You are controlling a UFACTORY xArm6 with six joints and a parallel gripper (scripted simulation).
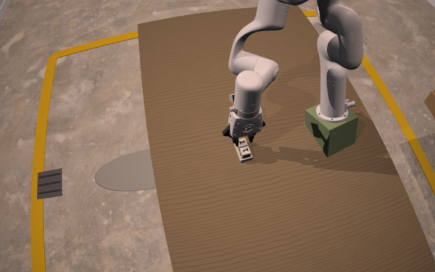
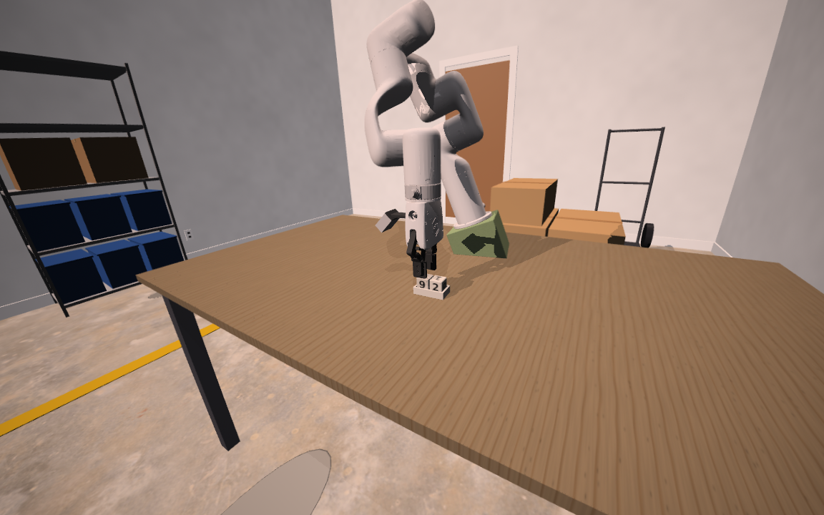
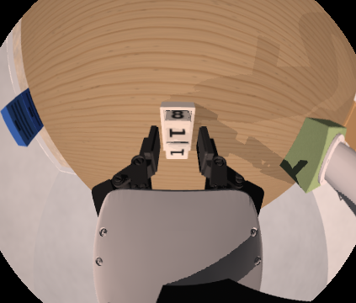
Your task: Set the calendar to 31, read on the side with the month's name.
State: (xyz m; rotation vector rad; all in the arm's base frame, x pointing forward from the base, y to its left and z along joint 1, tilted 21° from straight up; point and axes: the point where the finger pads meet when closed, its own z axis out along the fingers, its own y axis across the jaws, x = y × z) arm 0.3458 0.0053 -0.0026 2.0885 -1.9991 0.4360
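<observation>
The tray lies 60 mm below my hand and 20 mm to the left of it. The rest, counted from my hand: cube: 40 mm below, 30 mm to the left.
</observation>
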